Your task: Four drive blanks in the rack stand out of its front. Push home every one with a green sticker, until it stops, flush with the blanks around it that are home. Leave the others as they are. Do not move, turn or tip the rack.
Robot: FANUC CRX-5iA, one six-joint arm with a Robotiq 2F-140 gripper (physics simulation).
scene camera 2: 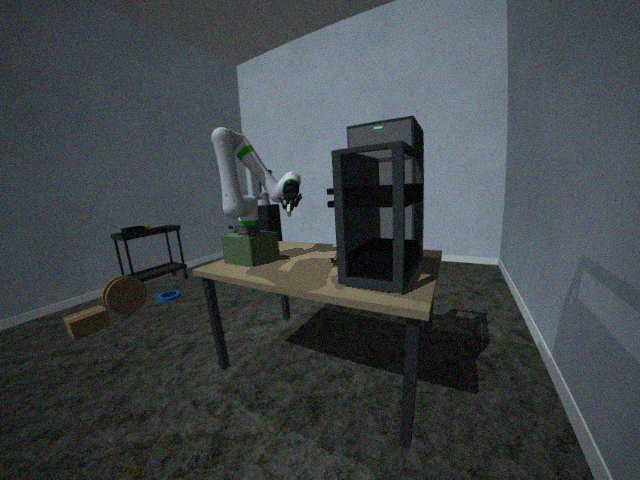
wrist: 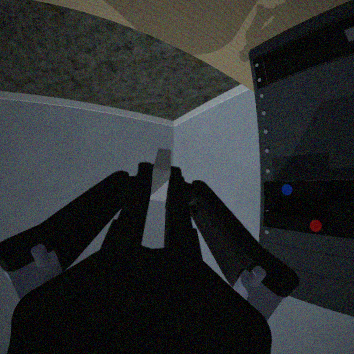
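The dark rack [scene camera 2: 398, 217] [wrist: 272, 140] stands upright on the table. In the scene view two dark blank ends, the upper [scene camera 2: 330, 191] and the lower [scene camera 2: 331, 204], stand out of its front. In the wrist view a blue sticker [wrist: 286, 189] and a red sticker [wrist: 315, 225] show on the dark band at the right; no green sticker shows. My gripper [scene camera 2: 291, 202] [wrist: 162, 159] is shut, in front of the rack and apart from it, at about the height of the protruding blanks. A pale bar shows along the middle between the fingers.
A grey unit [scene camera 2: 382, 135] with a green light sits on top of the rack. The arm stands on a green block [scene camera 2: 250, 249] on the wooden table [scene camera 2: 310, 289]. A black cart [scene camera 2: 147, 232], a wooden box [scene camera 2: 87, 321], a round wooden piece [scene camera 2: 125, 295] and a blue ring [scene camera 2: 159, 297] are beyond the table.
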